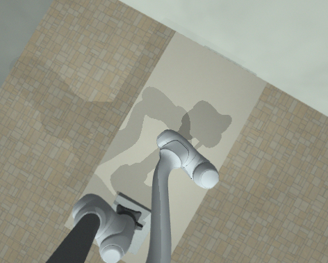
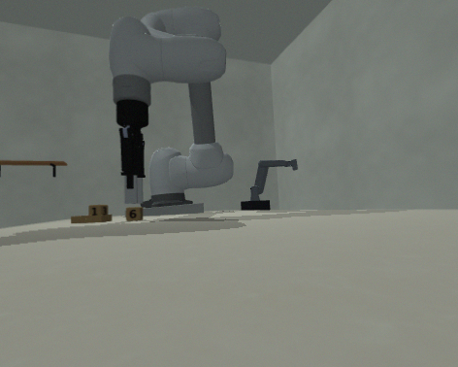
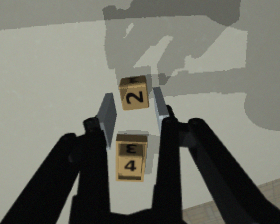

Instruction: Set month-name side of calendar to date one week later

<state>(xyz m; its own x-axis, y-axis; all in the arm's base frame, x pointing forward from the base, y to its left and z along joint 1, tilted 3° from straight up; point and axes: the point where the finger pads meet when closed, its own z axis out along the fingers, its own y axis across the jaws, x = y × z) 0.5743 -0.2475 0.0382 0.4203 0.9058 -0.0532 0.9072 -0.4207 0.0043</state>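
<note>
Right now my hand is 6 cm above the wooden cube. Also, from my hand: tray: 7 cm behind, 9 cm to the right, 6 cm below.
</note>
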